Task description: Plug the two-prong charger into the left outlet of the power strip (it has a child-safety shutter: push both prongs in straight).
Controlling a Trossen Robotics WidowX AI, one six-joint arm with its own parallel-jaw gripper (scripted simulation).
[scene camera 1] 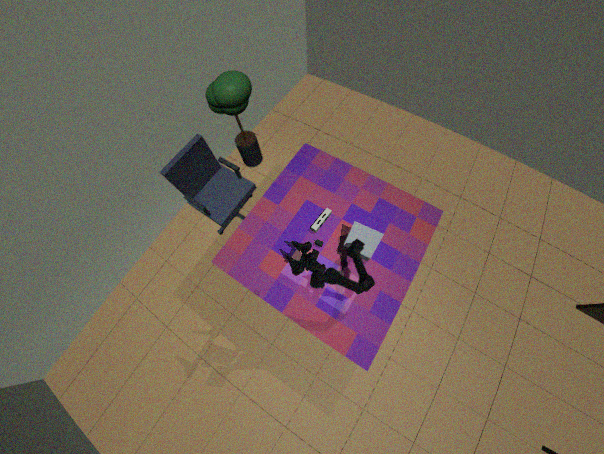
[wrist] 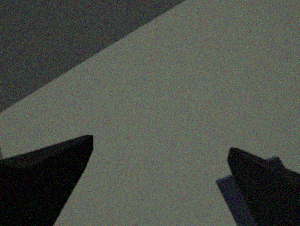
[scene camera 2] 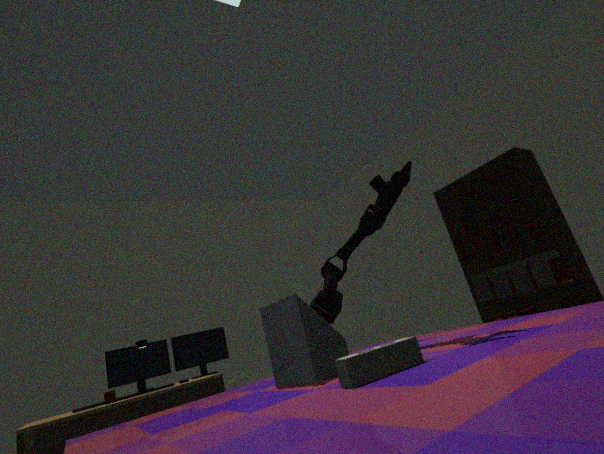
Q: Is my gripper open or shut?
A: Open.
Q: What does my gripper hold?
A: Nothing.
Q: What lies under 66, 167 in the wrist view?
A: My gripper.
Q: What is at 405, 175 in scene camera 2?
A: My gripper.
